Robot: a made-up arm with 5 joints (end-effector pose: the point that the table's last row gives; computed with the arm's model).
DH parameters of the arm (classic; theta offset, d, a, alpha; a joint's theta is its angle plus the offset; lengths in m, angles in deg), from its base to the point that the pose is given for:
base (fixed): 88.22 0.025 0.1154 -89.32
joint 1: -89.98 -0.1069 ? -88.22
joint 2: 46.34 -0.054 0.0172 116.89
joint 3: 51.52 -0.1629 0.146 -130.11
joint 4: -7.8 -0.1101 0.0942 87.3
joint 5: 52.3 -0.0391 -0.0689 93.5
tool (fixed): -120.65 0.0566 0 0
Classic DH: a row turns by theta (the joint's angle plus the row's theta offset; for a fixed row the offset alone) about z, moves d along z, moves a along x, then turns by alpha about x.
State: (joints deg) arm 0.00 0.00 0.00 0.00 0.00
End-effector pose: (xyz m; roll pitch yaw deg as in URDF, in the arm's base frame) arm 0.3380 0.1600 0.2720 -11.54 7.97 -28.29
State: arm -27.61 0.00 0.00 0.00 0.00
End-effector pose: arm 0.3342 0.0375 0.2689 14.47 19.21 -22.39
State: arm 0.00 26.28 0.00 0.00 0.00
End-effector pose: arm 0.4040 0.1600 0.1505 -25.66 30.69 -33.08
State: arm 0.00 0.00 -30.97 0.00 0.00
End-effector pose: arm 0.3905 0.0173 0.2219 -4.79 30.45 -46.52
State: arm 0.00 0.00 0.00 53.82 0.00
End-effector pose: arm 0.3933 0.1162 0.2094 -49.13 23.55 -76.57
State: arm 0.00 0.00 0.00 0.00 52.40
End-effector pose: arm 0.3383 0.2346 0.2968 -58.14 -15.21 -16.08
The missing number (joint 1, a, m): 0.0462
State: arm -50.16 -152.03 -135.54 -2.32 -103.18
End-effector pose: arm 0.1156 -0.1748 0.0744 -62.68 -70.33 -79.85
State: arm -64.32 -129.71 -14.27 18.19 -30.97
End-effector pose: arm -0.1554 -0.0433 0.0499 130.62 10.08 -77.48
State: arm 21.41 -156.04 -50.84 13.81 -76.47
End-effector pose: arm -0.0965 0.0498 0.1979 57.41 -63.96 58.02
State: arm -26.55 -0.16 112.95 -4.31 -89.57
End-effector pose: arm 0.0601 0.2585 0.0359 12.14 -2.18 48.00
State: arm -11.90 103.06 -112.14 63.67 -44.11
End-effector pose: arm -0.0664 -0.0785 0.0016 -3.86 -54.08 86.29
